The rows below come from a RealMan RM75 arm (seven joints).
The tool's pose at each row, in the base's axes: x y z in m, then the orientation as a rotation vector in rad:
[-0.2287, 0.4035, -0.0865, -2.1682, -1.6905, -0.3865]
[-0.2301, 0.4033, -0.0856, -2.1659, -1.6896, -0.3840]
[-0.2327, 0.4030, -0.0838, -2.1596, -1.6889, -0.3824]
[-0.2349, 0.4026, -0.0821, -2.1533, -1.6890, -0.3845]
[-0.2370, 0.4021, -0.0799, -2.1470, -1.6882, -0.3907]
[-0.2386, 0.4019, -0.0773, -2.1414, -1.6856, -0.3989]
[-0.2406, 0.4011, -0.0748, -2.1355, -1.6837, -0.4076]
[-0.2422, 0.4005, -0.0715, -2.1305, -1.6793, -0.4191]
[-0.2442, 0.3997, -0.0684, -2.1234, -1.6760, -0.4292]
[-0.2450, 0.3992, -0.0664, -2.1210, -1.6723, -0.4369]
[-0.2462, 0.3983, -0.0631, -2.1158, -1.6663, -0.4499]
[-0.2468, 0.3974, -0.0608, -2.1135, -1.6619, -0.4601]
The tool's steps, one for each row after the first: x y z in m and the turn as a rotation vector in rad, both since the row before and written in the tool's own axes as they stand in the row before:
[-0.0001, -0.0014, -0.0009, 0.0031, 0.0004, 0.0002]
[-0.0001, -0.0027, -0.0017, 0.0052, 0.0028, -0.0014]
[-0.0002, -0.0023, -0.0017, 0.0030, 0.0042, -0.0025]
[0.0000, -0.0022, -0.0022, 0.0012, 0.0065, -0.0025]
[0.0006, -0.0018, -0.0024, 0.0002, 0.0079, -0.0015]
[0.0000, -0.0021, -0.0026, -0.0001, 0.0080, -0.0021]
[0.0006, -0.0018, -0.0032, -0.0015, 0.0099, -0.0007]
[0.0003, -0.0022, -0.0031, 0.0003, 0.0099, -0.0019]
[0.0003, -0.0009, -0.0020, -0.0014, 0.0065, 0.0003]
[0.0005, -0.0014, -0.0033, -0.0018, 0.0114, -0.0001]
[0.0002, -0.0007, -0.0024, -0.0027, 0.0079, 0.0003]

